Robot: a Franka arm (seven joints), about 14 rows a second.
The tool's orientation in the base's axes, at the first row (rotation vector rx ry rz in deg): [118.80, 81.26, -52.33]
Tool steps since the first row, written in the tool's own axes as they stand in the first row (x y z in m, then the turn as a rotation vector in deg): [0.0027, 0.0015, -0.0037, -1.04, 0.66, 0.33]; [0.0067, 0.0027, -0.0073, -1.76, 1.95, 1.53]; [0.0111, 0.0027, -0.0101, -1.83, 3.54, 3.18]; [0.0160, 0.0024, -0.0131, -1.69, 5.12, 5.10]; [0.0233, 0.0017, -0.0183, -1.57, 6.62, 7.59]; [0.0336, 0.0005, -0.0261, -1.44, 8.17, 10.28]
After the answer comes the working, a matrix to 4 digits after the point.
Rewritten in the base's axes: [0.0030, 0.0037, 0.0005, 0.27, -1.12, 0.55]; [0.0061, 0.0083, 0.0000, 0.99, -2.86, 0.29]; [0.0079, 0.0130, -0.0014, 2.02, -4.62, -0.75]; [0.0096, 0.0182, -0.0030, 3.03, -6.43, -2.13]; [0.0121, 0.0266, -0.0050, 3.80, -8.62, -3.88]; [0.0156, 0.0389, -0.0074, 4.58, -10.96, -5.77]
The tool's axes in the first row as the columns of a matrix, in the base's axes (rounded; the answer above uses it unrounded):
[0.2464, 0.9331, -0.2619]
[0.6245, -0.3595, -0.6934]
[-0.7412, 0.0073, -0.6713]

